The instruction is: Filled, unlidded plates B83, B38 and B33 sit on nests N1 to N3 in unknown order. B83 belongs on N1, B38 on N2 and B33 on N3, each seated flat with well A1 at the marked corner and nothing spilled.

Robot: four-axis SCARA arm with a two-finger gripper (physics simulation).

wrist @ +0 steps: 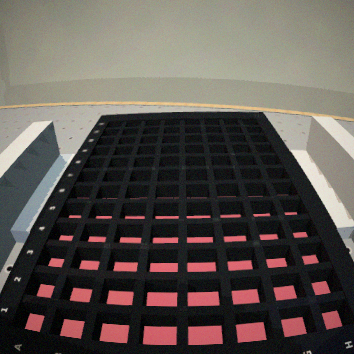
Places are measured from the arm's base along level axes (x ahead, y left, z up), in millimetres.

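Pixels of known places: gripper, fingertip midpoint: (pixel 181 138).
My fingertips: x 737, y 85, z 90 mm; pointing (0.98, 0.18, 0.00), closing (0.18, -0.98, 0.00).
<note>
Behind a point stands the place of what it marks.
A black plate (pixel 278 150) @[x 740, y 48, z 87 mm] with open square wells and no lid fills the lower and middle part of the wrist view. Row numbers run up its left edge, with A at the bottom left and H at the bottom right. Pink liquid shows in the nearer wells; the farther wells look dark, their bottoms hidden by the well walls. My gripper (pixel 181 138) @[x 737, y 85, z 90 mm] is shut on this plate, one pale finger along each long side. The plate looks level between the fingers. No code such as B83, B38 or B33 can be read on it. Nests N1 to N3 do not show.
A light grey deck (pixel 75 131) @[x 904, y 240, z 13 mm] with small dark holes shows beyond the plate and beside the fingers. A thin yellow-orange edge line (pixel 175 104) @[x 1041, y 152, z -1 mm] runs across behind it. Past that line is a plain grey-green surface (pixel 175 45).
</note>
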